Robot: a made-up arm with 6 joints.
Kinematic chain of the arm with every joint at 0, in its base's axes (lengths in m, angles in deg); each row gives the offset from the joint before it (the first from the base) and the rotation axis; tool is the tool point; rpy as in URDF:
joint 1: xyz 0 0 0.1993 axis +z
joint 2: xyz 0 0 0 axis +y
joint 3: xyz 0.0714 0 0.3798 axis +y
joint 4: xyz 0.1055 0 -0.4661 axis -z
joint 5: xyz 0 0 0 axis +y
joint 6: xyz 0.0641 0 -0.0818 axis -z
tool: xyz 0 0 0 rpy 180 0 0
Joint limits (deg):
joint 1: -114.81..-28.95
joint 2: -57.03..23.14
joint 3: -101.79..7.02
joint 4: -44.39..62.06
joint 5: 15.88..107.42
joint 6: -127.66..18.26
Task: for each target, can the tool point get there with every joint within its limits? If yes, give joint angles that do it. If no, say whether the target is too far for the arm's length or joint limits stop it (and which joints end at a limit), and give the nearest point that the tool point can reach.
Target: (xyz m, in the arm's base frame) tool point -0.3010 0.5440 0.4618
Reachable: no: joint limits stop it (at a limit: joint 2, joint 3, joint 4, joint 5) | nearest point -0.0854 0.1543 0.9564 | short by 0.666 m
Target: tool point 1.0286 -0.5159 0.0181
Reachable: no: too far | nearest point 0.6403 -0.3447 0.2452 | short by 0.481 m
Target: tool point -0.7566 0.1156 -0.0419
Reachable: no: joint limits stop it (at a limit: joint 1, joint 2, joint 4, joint 5) | nearest point -0.1510 -0.1646 0.0164 | short by 0.670 m
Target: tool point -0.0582 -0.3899 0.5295
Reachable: yes | joints -98.47 -38.50 -41.68 -0.39 48.51 -108.47
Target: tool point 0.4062 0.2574 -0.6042
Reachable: no: joint limits stop it (at a limit: joint 1, joint 2, joint 4, joint 5) | nearest point 0.2085 -0.0840 -0.0574 | short by 0.674 m
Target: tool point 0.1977 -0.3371 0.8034
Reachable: yes | joints -53.35 -23.16 -89.25 -29.36 94.87 -46.31
